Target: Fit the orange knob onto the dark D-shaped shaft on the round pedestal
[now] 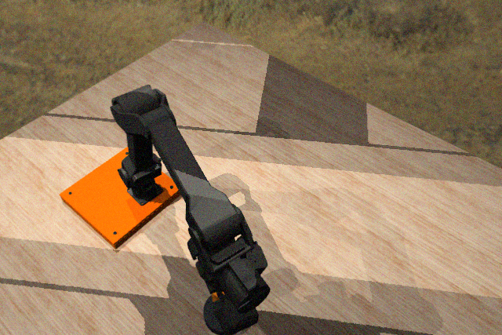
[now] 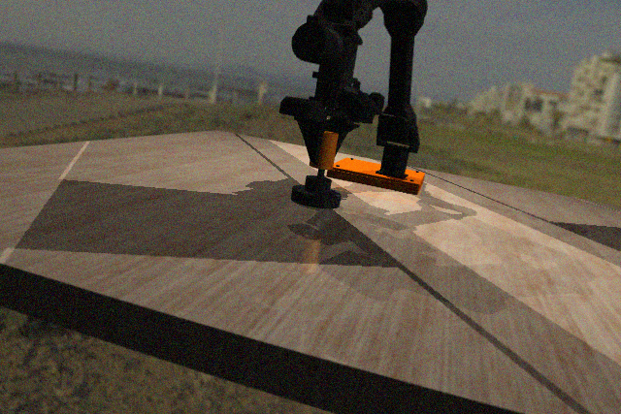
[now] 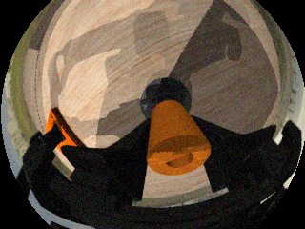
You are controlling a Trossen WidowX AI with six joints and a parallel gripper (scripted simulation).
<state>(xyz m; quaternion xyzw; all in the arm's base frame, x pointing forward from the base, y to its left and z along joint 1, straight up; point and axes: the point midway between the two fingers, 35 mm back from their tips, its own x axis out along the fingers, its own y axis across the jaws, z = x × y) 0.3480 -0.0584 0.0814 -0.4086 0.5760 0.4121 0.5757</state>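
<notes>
The orange knob is 20 mm above my gripper tip. The rest, counted from my gripper tip: dark round pedestal 40 mm below.
</notes>
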